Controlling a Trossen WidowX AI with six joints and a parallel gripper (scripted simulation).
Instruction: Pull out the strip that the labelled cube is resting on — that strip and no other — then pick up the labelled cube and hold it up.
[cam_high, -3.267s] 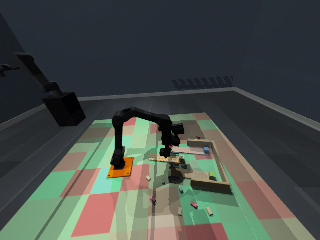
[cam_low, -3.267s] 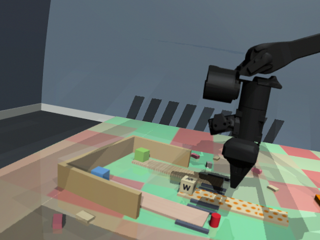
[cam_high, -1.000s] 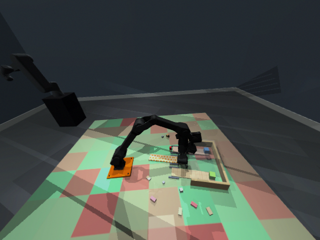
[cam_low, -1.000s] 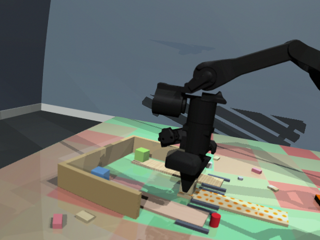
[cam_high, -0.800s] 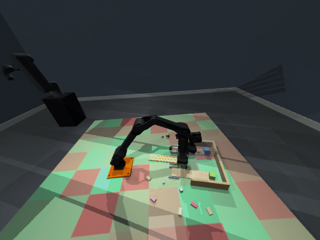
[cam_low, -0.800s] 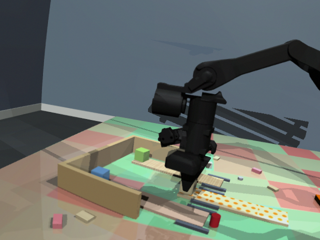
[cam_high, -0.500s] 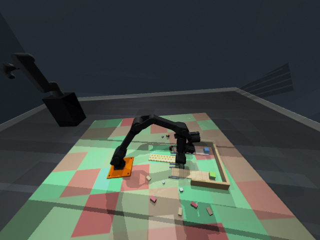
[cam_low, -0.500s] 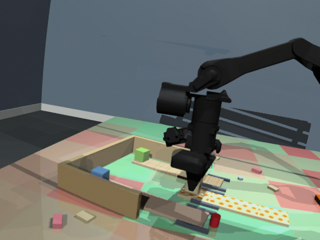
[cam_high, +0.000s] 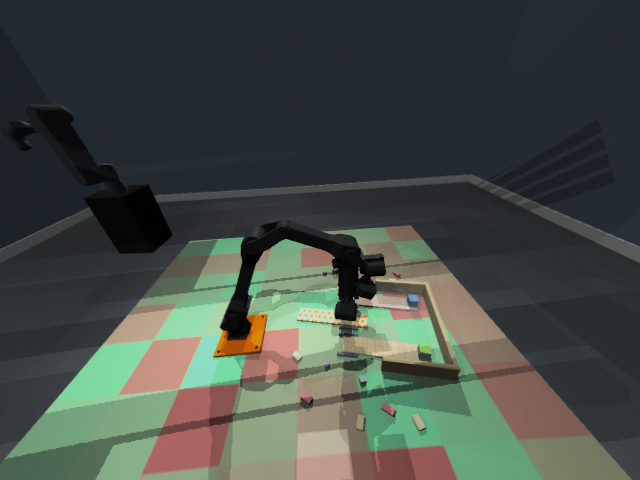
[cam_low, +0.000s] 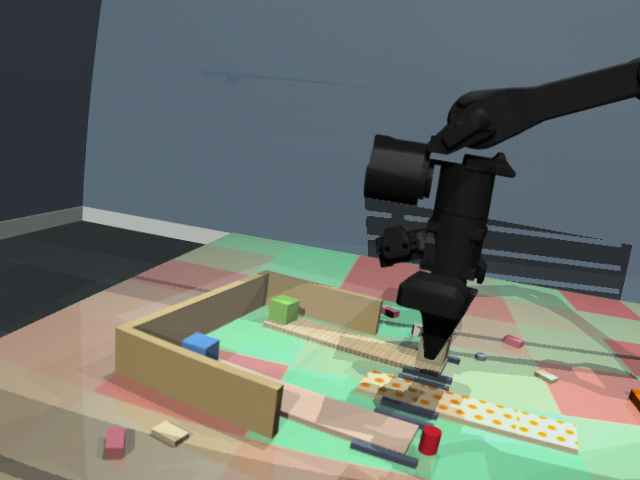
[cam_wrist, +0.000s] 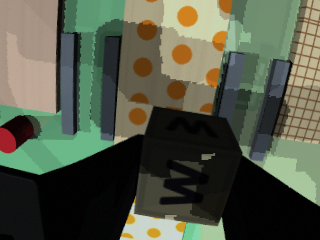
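Now: the red cylinder 10 mm behind my gripper tip, 110 mm to the left of it and 40 mm below it. The rest, counted from my gripper tip: labelled cube (10 mm above).
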